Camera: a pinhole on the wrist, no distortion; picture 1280 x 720 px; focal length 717.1 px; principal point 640.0 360.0 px. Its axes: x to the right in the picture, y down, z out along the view. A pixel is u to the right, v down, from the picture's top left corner.
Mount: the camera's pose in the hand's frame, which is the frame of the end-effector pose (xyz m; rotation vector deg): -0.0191 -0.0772 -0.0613 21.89 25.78 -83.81
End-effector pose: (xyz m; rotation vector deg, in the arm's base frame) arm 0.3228 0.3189 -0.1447 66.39 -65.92 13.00
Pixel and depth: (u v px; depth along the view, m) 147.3 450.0 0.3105
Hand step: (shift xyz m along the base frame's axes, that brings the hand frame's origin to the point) -0.1405 -0.2847 -0.0258
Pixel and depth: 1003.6 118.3 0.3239
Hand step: 0.1346 -0.2447 -0.3214
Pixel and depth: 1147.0 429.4 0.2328
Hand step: 0.2029 -0.2033 -0.1826
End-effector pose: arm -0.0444 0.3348 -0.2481 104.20 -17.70 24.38
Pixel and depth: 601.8 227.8 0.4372
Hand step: 0.0951 -0.2349 -0.3614
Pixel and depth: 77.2 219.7 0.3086
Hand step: -0.0106 -0.3076 -0.1414
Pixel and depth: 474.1 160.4 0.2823
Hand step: 0.0240 -0.1602 -0.2384
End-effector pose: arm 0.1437 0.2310 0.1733 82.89 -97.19 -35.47
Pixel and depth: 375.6 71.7 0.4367
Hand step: -0.2251 0.0788 -0.4063
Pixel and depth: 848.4 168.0 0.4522
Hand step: 0.0317 -0.0284 -0.5124
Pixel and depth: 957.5 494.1 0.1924
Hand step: 0.0907 -0.0944 -0.2184
